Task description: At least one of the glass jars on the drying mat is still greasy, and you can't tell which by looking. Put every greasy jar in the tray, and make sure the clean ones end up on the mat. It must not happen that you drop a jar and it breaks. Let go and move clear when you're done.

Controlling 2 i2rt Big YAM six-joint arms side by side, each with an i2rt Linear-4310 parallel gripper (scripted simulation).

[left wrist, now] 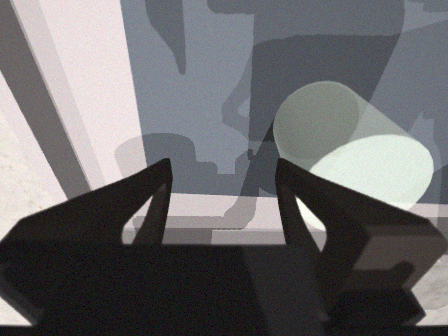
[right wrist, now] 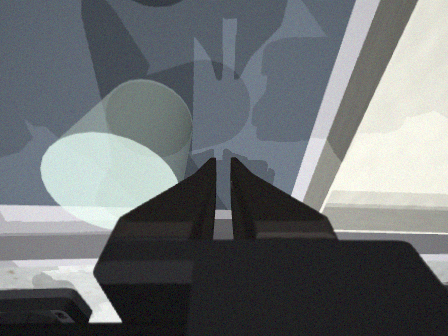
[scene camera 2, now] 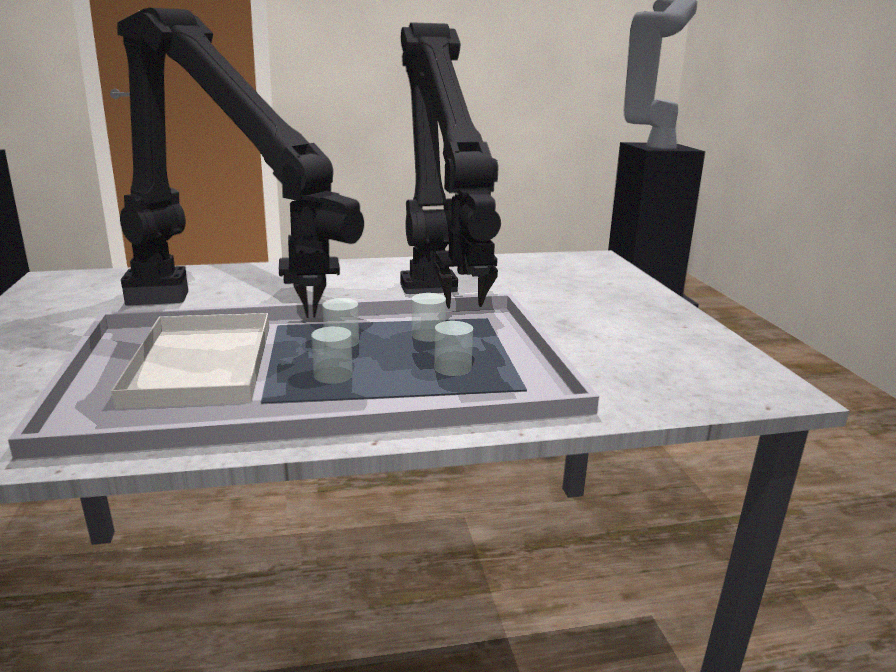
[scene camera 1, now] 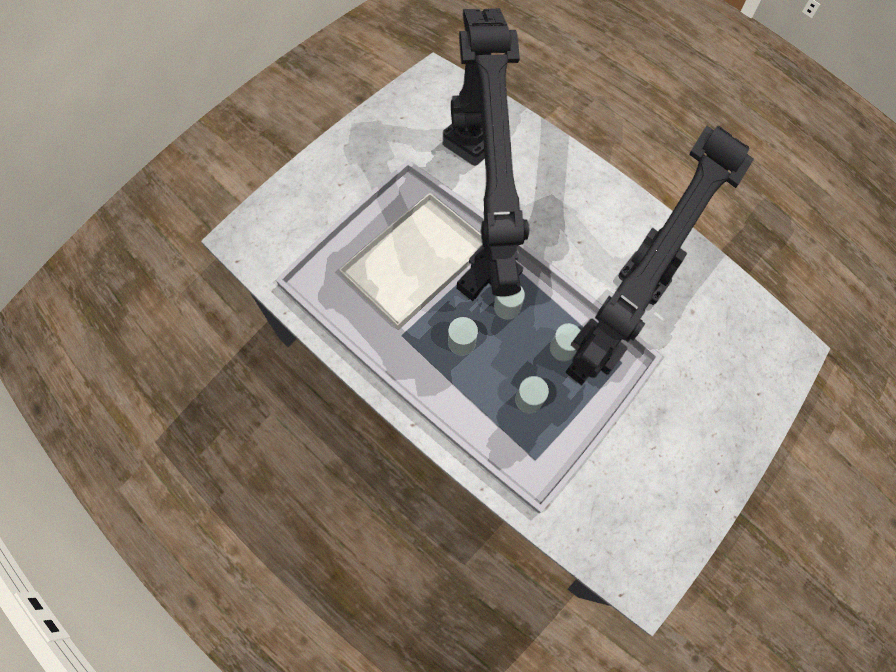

Labels:
cream tray: right wrist 386, 185; scene camera 2; scene camera 1; not seen in the left wrist view (out of frame)
same spot on cream tray: [scene camera 1: 405, 264] = [scene camera 2: 193, 368]

